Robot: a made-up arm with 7 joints. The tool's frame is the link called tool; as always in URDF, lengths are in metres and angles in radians. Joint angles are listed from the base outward.
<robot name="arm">
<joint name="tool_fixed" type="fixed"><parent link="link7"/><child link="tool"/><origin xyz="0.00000 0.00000 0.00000" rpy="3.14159 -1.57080 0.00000"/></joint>
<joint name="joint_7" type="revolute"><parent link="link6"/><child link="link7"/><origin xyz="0.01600 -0.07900 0.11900" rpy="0.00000 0.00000 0.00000"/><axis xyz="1 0 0"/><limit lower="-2.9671" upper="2.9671"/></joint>
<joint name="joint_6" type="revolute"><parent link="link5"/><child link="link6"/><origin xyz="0.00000 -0.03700 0.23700" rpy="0.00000 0.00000 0.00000"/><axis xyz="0 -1 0"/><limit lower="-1.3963" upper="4.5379"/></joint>
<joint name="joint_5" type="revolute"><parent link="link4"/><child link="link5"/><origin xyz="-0.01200 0.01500 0.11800" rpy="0.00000 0.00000 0.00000"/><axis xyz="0 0 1"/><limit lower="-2.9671" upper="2.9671"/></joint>
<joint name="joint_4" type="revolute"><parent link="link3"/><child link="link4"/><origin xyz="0.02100 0.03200 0.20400" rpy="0.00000 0.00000 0.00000"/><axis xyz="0 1 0"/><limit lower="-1.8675" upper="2.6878"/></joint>
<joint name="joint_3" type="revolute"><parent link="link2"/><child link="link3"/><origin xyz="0.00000 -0.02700 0.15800" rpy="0.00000 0.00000 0.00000"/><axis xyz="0 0 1"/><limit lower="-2.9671" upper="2.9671"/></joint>
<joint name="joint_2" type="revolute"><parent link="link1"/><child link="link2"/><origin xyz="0.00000 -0.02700 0.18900" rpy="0.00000 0.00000 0.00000"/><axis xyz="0 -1 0"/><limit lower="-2.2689" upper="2.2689"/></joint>
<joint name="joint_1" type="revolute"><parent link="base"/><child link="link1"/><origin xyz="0.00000 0.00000 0.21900" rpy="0.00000 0.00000 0.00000"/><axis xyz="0 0 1"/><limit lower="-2.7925" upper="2.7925"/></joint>
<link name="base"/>
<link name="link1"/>
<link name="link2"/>
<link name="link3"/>
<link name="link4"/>
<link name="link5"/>
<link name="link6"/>
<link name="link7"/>
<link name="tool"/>
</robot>
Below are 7 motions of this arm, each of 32 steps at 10 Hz.
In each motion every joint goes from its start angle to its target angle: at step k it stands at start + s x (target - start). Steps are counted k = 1, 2, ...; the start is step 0. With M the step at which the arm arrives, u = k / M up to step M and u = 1 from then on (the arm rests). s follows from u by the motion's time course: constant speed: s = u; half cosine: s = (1 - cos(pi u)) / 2; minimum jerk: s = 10 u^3 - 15 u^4 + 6 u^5.
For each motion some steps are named. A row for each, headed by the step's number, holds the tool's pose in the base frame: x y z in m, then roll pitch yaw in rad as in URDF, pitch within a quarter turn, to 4 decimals.
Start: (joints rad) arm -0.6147 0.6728 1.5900 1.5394 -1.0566 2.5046 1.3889
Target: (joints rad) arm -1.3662 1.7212 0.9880 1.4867 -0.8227 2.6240 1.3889
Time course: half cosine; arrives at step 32
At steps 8, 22, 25, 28, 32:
8: -0.1551 0.4464 0.7373 1.9982 -1.1258 2.9288
22: 0.0004 0.5589 0.5416 1.9615 -0.4956 2.4593
25: 0.0327 0.5660 0.5011 1.9645 -0.3829 2.3989
28: 0.0554 0.5684 0.4716 1.9703 -0.3048 2.3602
32: 0.0668 0.5686 0.4564 1.9745 -0.2655 2.3417

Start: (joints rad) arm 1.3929 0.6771 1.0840 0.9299 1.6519 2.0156 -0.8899
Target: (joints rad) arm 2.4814 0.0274 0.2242 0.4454 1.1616 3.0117 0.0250
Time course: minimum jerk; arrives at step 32
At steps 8, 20, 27, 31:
8: -0.1921 -0.0734 0.9273 -0.3359 -0.3260 -0.1408
20: -0.0707 0.0862 0.9701 -0.7568 0.7392 0.0181
27: -0.1146 0.1381 0.9577 -0.8744 1.0686 -0.1132
31: -0.1227 0.1423 0.9557 -0.8862 1.1041 -0.1328

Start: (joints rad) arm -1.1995 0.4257 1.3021 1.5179 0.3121 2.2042 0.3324
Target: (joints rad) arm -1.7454 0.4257 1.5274 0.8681 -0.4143 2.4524 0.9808
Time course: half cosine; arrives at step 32
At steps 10, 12, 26, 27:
10: 0.1829 0.1303 0.9343 -0.0164 -0.6530 -2.6879
12: 0.1764 0.1399 0.9477 0.0491 -0.6155 -2.7000
26: 0.1301 0.2110 1.0047 0.5317 -0.4680 -2.7835
27: 0.1284 0.2140 1.0057 0.5526 -0.4661 -2.7888

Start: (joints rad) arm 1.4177 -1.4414 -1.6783 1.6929 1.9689 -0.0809 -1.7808
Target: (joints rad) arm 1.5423 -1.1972 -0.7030 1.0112 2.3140 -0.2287 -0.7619
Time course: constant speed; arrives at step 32
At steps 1, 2, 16, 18, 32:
1: 0.5735 0.1560 0.3607 3.0451 -0.5445 1.5580
2: 0.5749 0.1716 0.3479 3.0974 -0.5677 1.5356
16: 0.5020 0.4198 0.2050 -2.3041 -0.6551 1.1265
18: 0.4778 0.4570 0.1936 -2.1786 -0.6303 1.0811
32: 0.2389 0.6859 0.2094 -1.4498 -0.3531 1.0569

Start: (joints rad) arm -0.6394 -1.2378 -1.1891 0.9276 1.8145 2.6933 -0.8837
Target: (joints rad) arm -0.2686 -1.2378 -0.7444 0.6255 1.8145 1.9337 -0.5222
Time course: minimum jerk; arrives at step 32
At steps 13, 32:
13: 0.2565 -0.5183 0.4212 -0.3948 -1.0985 1.6794
32: 0.4896 -0.4431 0.3926 -1.5278 -1.0011 -2.6118

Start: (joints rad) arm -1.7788 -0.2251 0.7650 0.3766 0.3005 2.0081 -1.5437
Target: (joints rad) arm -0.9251 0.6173 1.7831 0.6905 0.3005 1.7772 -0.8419
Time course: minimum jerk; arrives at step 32
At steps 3, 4, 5, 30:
3: -0.1334 -0.2354 1.0585 0.0307 -0.3001 0.8612
4: -0.1292 -0.2328 1.0604 0.0280 -0.2955 0.8855
5: -0.1228 -0.2288 1.0632 0.0243 -0.2883 0.9227
30: -0.1015 0.3573 1.0050 0.7904 -0.1470 -3.0743

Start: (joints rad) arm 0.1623 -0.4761 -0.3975 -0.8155 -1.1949 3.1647 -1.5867
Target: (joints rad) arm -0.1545 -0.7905 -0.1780 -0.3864 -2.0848 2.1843 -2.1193
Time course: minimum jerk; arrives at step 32
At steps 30, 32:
30: 0.3804 0.1088 0.9208 -0.9461 -0.1711 -1.1827
32: 0.3815 0.1085 0.9206 -0.9454 -0.1709 -1.1863

